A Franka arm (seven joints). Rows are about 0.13 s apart.
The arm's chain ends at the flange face. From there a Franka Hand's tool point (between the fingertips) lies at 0.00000 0.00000 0.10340 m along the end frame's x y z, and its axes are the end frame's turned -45 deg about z.
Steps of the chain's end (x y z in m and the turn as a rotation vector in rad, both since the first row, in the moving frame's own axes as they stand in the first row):
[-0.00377 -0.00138 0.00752 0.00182 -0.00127 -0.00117]
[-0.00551 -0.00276 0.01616 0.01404 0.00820 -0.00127]
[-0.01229 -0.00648 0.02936 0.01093 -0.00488 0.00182]
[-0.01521 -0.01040 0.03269 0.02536 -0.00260 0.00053]
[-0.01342 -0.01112 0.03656 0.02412 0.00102 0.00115]
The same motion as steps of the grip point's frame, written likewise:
[-0.00165 -0.00387 0.00752 0.00218 0.00039 -0.00117]
[-0.00032 -0.00628 0.01615 0.00413 0.01573 -0.00127]
[-0.00366 -0.01443 0.02935 0.01118 0.00428 0.00182]
[-0.00174 -0.02015 0.03266 0.01977 0.01609 0.00053]
[0.00021 -0.01904 0.03653 0.01633 0.01778 0.00115]

